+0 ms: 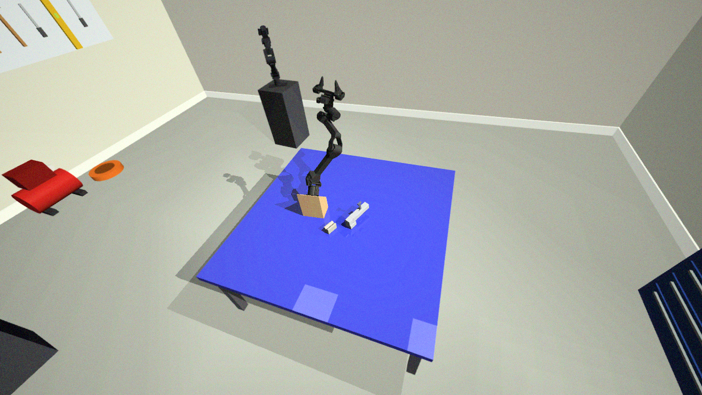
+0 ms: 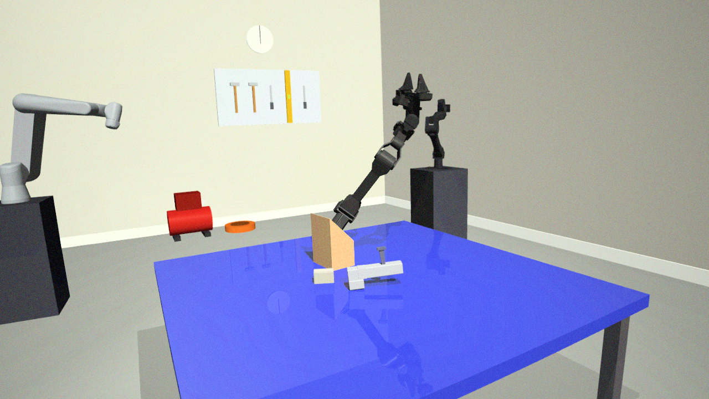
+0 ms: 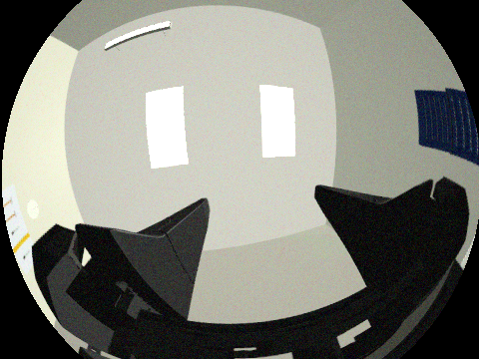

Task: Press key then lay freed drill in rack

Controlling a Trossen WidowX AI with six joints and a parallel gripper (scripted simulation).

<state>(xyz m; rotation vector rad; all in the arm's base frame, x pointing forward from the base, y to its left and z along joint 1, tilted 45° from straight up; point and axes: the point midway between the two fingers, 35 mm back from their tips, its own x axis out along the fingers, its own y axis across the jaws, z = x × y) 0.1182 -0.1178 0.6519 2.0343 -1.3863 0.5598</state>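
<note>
Right now my gripper tip is 290 mm short of the small dark key, 320 mm to the left of it and 630 mm above it. Round my gripper tip: drill (270 mm ahead, 370 mm to the right, 680 mm below); then grey housing (280 mm ahead, 350 mm to the right, 690 mm below).
</note>
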